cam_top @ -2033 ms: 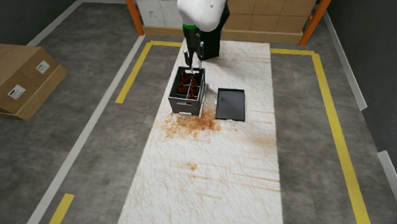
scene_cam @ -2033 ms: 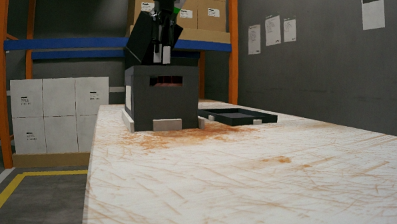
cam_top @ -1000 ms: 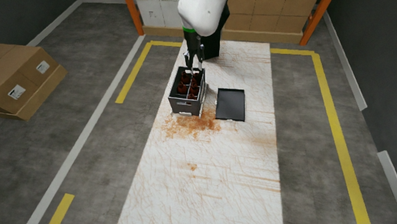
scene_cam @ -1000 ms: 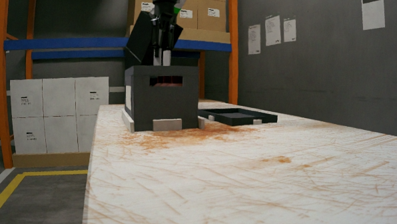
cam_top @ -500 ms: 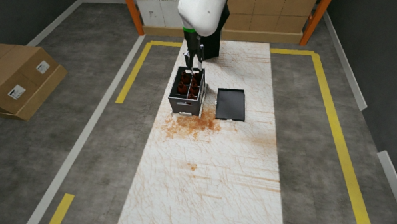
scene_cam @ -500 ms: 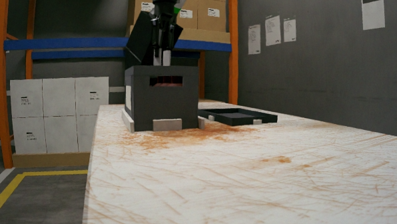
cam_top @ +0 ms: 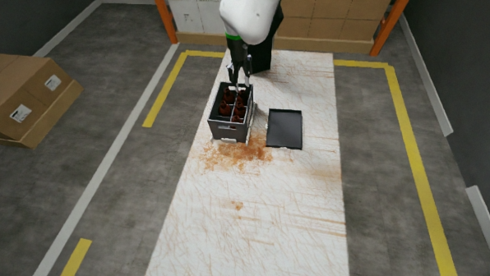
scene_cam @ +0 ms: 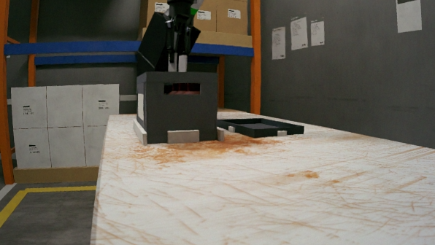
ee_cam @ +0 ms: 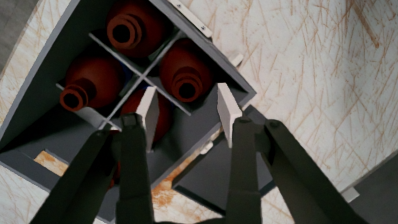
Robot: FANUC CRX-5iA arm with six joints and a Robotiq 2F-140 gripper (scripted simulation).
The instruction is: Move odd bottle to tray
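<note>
The grey crate lies 130 mm below my hand, 90 mm ahead of it and 30 mm to the right of it. The rest, counted from my hand: dark tray (260 mm to the left, 200 mm below, 70 mm ahead).
</note>
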